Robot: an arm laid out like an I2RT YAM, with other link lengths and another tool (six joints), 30 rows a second.
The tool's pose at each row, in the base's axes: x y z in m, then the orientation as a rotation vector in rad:
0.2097, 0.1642, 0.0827, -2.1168, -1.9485, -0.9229
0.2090, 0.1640, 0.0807, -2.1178, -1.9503, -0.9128
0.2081, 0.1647, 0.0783, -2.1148, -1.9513, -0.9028
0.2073, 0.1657, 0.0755, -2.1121, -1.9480, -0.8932
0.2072, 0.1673, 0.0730, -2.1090, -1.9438, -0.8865
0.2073, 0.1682, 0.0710, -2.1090, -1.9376, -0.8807
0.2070, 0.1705, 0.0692, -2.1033, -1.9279, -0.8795
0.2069, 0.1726, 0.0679, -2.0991, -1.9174, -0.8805
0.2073, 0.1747, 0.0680, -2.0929, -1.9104, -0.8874
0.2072, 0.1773, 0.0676, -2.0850, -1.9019, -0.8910
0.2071, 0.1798, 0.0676, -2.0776, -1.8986, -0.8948
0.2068, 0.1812, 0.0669, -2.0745, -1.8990, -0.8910
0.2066, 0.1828, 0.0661, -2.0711, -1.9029, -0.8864
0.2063, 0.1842, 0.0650, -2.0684, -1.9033, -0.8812
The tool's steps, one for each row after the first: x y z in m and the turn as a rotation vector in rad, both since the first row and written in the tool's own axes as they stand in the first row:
-0.0012, -0.0012, 0.0013, 0.0054, -0.0042, 0.0003
-0.0018, -0.0029, 0.0032, 0.0130, -0.0055, 0.0003
-0.0023, -0.0047, 0.0057, 0.0212, -0.0050, 0.0031
-0.0022, -0.0058, 0.0084, 0.0280, -0.0031, 0.0060
-0.0024, -0.0065, 0.0105, 0.0331, -0.0020, 0.0108
-0.0013, -0.0077, 0.0130, 0.0391, 0.0055, 0.0161
-0.0002, -0.0086, 0.0150, 0.0431, 0.0130, 0.0219
0.0017, -0.0085, 0.0160, 0.0435, 0.0220, 0.0242
0.0037, -0.0092, 0.0176, 0.0472, 0.0318, 0.0276
0.0059, -0.0097, 0.0187, 0.0494, 0.0390, 0.0276
0.0068, -0.0104, 0.0198, 0.0533, 0.0398, 0.0272
0.0077, -0.0111, 0.0212, 0.0571, 0.0389, 0.0244
0.0084, -0.0119, 0.0226, 0.0617, 0.0390, 0.0242

